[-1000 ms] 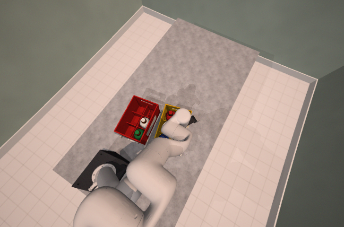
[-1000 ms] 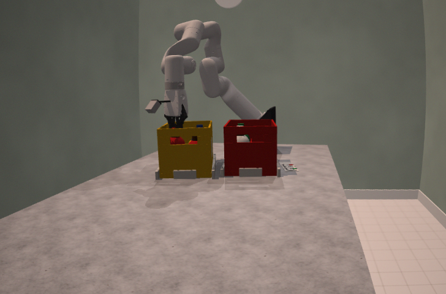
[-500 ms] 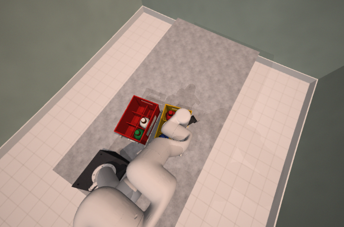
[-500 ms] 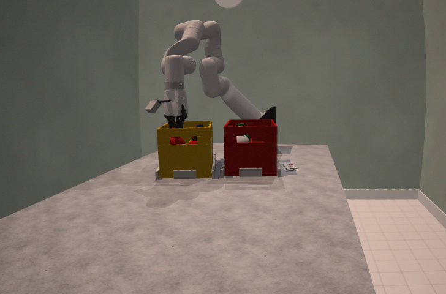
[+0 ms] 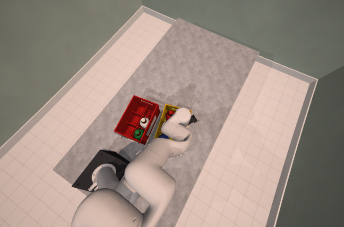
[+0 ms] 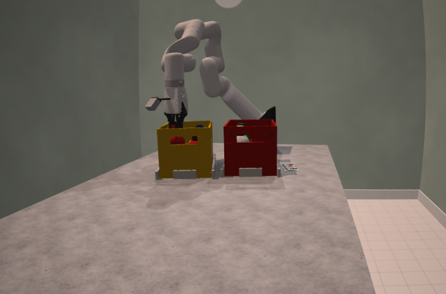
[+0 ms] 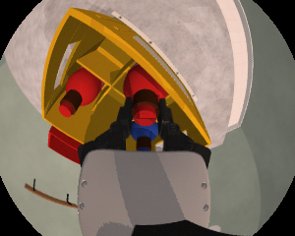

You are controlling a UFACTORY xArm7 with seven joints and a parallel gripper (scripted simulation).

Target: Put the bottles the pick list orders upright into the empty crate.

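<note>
Right now my hand is 2 cm past the yellow crate, 4 cm to the right of it and 8 cm above it. From my hand the other things lie so: blue bottle 11 cm behind, 5 cm to the left, 8 cm below; then green-labelled bottle 19 cm behind, 20 cm to the left, 8 cm below; then white bottle 10 cm behind, 22 cm to the left, 8 cm below.
</note>
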